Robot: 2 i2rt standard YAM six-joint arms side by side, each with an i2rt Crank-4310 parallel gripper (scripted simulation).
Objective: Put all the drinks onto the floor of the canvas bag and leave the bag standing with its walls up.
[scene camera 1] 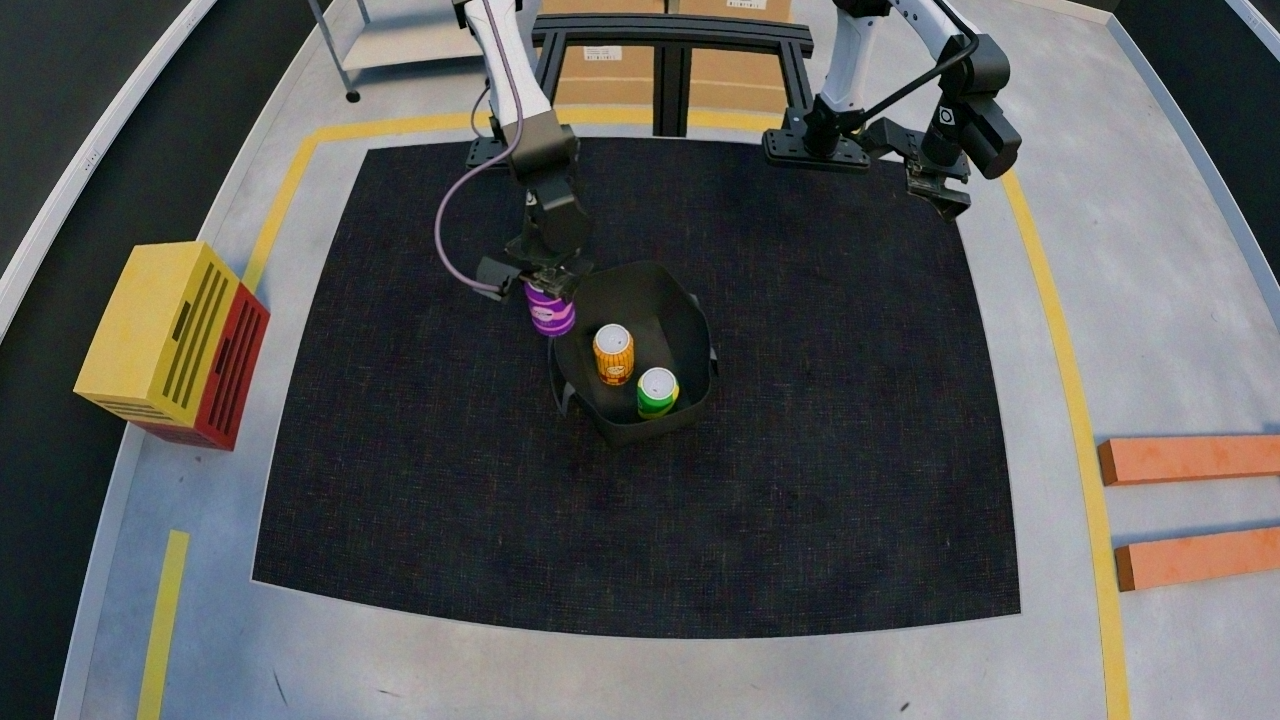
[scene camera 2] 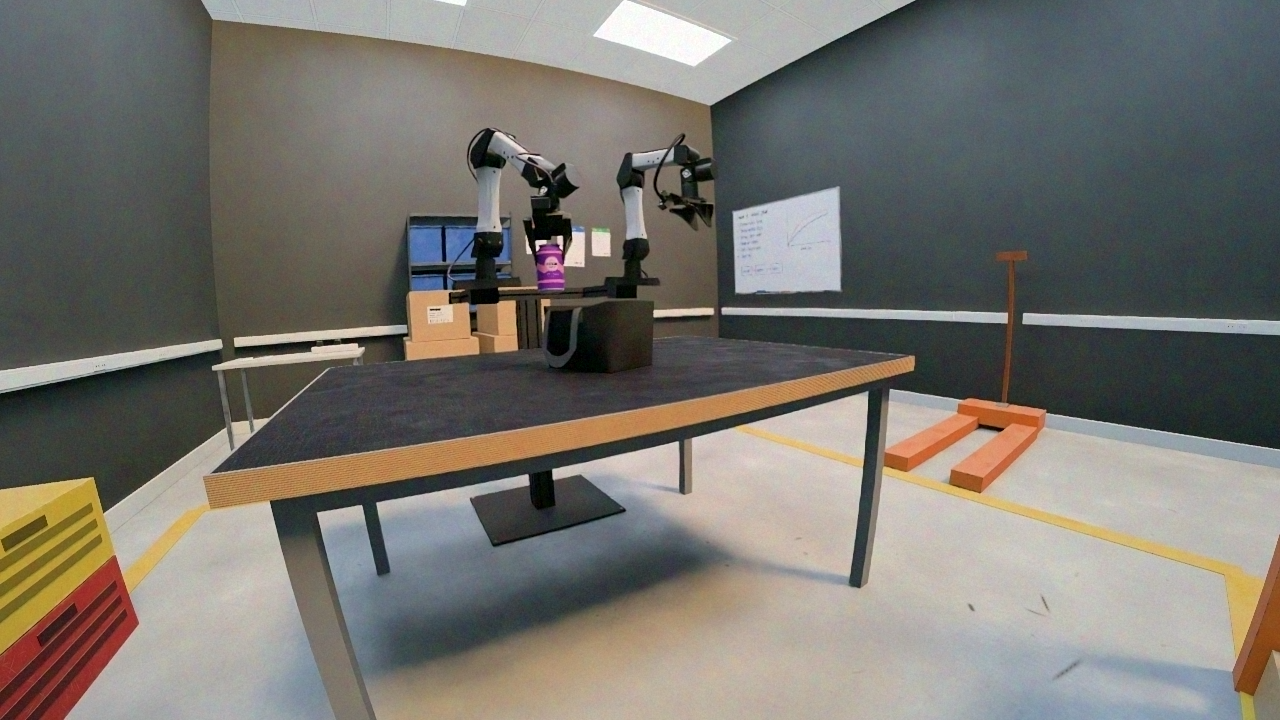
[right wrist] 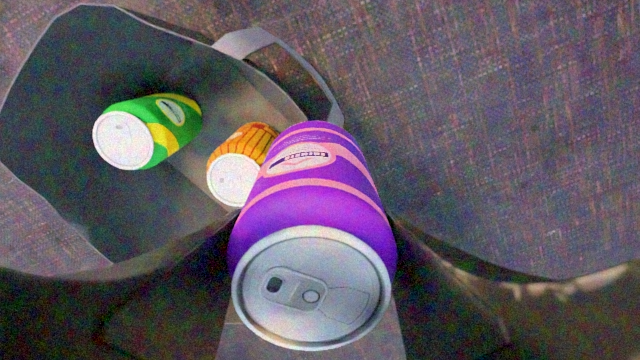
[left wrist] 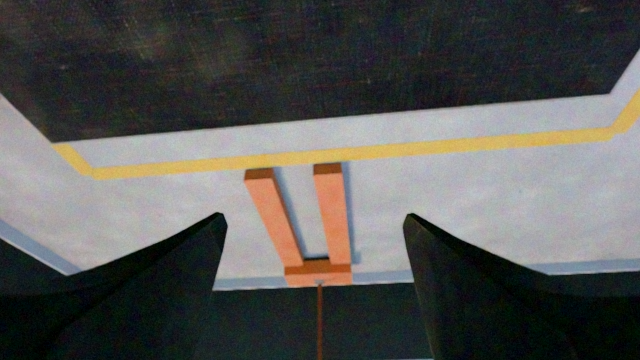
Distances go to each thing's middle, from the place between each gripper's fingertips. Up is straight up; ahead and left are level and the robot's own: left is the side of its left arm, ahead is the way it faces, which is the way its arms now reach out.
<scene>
Right now my right hand is 2 cm above the purple can point(scene camera 1: 551, 317).
My left gripper point(scene camera 1: 943, 203) is now 70 mm short of the purple can, 590 mm to the left of it and 160 mm above it.
</scene>
